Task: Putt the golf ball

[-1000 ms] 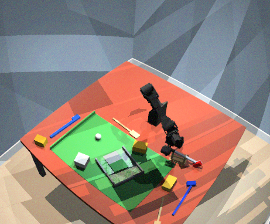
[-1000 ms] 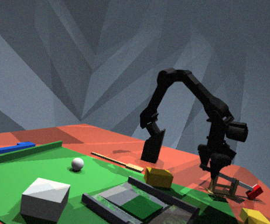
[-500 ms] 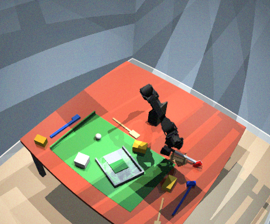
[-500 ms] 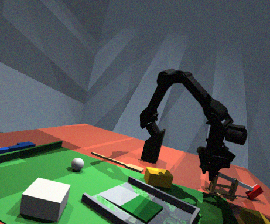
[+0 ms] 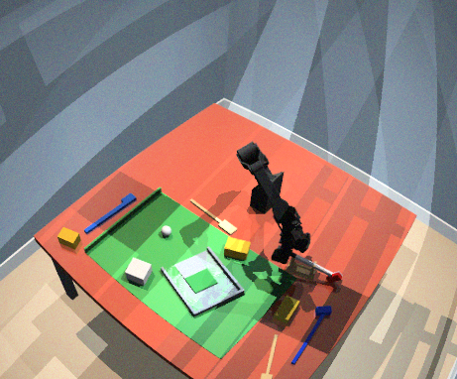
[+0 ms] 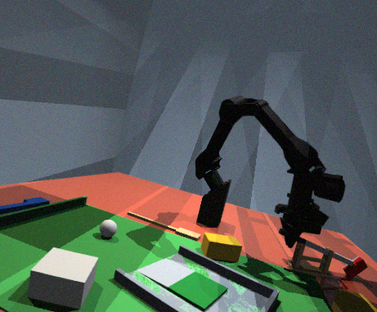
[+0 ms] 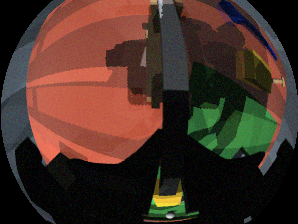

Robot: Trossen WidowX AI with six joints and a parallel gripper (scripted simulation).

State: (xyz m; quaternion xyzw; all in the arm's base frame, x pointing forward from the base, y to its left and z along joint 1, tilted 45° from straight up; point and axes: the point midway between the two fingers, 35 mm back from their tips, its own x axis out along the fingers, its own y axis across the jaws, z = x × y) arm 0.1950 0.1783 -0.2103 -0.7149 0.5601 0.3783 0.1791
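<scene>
Now: the wooden stand 3 cm behind my gripper tip, 7 cm to the left of it and 2 cm below it. From my gripper tip the other things lie so: red putter (4 cm behind, 10 cm to the left); then white block (45 cm ahead, 34 cm to the right, 3 cm below); then white golf ball (23 cm ahead, 43 cm to the right, 3 cm below).
</scene>
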